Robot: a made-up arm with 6 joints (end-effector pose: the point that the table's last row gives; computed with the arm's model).
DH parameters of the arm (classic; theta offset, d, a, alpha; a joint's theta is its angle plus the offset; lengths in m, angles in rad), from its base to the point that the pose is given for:
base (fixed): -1.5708 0.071 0 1.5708
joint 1: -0.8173 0 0.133 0
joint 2: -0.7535 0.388 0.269 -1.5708
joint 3: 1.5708 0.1 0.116 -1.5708
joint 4: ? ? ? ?
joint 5: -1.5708 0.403 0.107 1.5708
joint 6: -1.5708 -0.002 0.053 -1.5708
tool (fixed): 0 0.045 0 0
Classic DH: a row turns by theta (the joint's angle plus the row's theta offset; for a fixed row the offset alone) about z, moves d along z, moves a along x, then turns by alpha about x.
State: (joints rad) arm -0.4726 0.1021 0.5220 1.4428 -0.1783 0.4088
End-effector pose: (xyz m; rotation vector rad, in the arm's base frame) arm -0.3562 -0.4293 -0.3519 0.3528 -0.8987 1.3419
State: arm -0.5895 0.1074 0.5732 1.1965 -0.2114 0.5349
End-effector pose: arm -0.4379 -0.3527 -0.4332 0.5556 -1.1286 1.0155
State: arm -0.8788 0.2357 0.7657 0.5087 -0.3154 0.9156
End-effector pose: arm -0.6137 -0.0526 -0.5409 0.8705 -1.6962 0.0177
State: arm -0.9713 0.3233 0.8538 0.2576 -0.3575 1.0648
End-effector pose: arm -0.6420 0.0659 -0.5431 0.8826 -1.8936 -0.3613
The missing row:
joint 4: 1.5708 -0.065 0.001 -1.5708
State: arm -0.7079 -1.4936 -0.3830 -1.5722 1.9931 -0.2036
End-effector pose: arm -0.2075 0.2356 0.4140 -0.2475 1.3692 1.0391
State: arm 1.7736 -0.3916 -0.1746 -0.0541 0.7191 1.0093
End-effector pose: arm -0.6620 -0.2200 0.1111 -1.9223 -0.4267 0.9109
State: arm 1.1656 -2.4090 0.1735 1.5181 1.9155 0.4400
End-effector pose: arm -0.4296 0.1066 -0.4536 -0.7326 -1.9690 -0.0069
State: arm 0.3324 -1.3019 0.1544 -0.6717 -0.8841 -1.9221
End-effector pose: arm -0.5793 0.2231 -0.0885 1.8340 1.0646 1.1338
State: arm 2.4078 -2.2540 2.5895 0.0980 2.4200 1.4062
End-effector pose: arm -0.0055 -0.0737 -0.0673 2.0952 0.9269 1.3144
